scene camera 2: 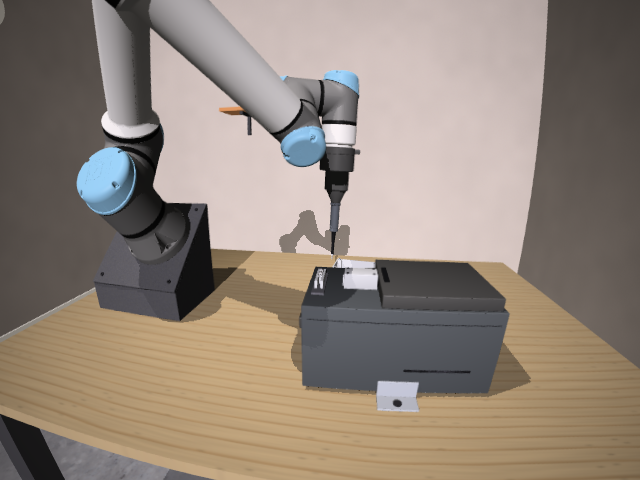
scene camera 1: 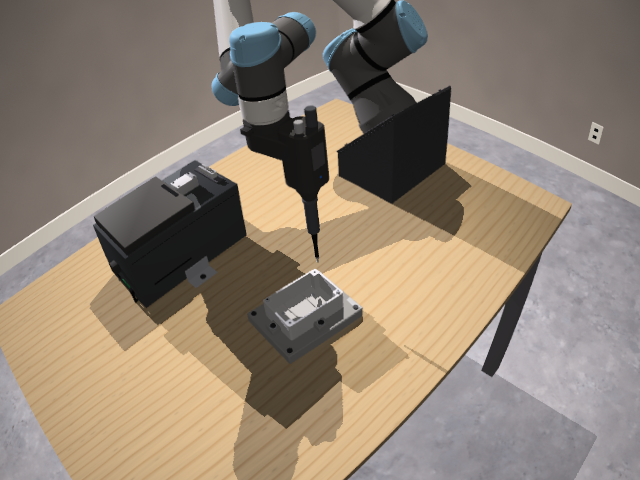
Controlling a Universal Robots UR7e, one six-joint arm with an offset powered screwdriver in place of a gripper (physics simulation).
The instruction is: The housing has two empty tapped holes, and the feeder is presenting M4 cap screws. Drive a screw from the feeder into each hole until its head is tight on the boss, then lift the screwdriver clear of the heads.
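My screwdriver (scene camera 1: 317,258) (scene camera 2: 332,254) points straight down, with a small light-coloured screw at the end of its thin bit. The screw tip is a little above the far corner of the housing, apart from it. The light grey, open-topped housing (scene camera 1: 306,327) (scene camera 2: 357,264) sits on a dark grey base plate (scene camera 1: 298,352); in the scene camera 2 view it is mostly hidden behind the feeder. Small dark spots show at its corner bosses, too small to tell which are the tapped holes. The dark feeder (scene camera 1: 186,271) (scene camera 2: 403,346) stands apart at the side, with small light screws (scene camera 2: 319,277) at its pick-up end.
A dark wedge-shaped pedestal (scene camera 1: 419,147) (scene camera 2: 139,300) carries the arm's base. A small metal bracket (scene camera 1: 199,269) (scene camera 2: 397,396) with a hole stands out low at the feeder's side. An orange shelf (scene camera 2: 231,110) is on the wall. The wooden table (scene camera 1: 465,263) (scene camera 2: 180,387) carries everything.
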